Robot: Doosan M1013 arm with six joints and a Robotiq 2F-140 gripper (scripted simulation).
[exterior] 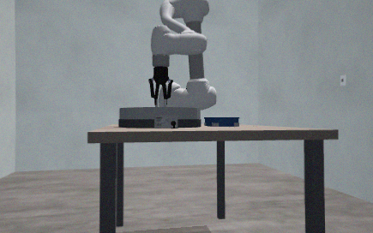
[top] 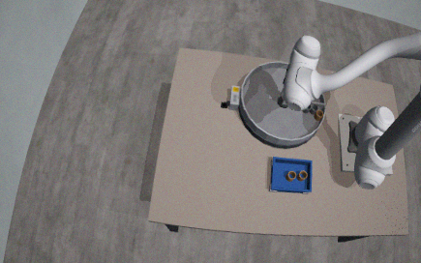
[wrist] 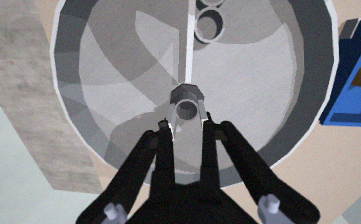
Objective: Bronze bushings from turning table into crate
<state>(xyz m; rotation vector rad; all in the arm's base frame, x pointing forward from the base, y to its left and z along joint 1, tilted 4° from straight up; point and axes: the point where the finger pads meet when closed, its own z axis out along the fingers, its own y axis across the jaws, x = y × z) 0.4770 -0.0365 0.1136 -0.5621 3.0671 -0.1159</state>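
The grey turning table is 60 mm below my hand and 10 mm behind it. From my hand the other things lie so: blue crate: 330 mm to the left, 120 mm behind, 90 mm below.
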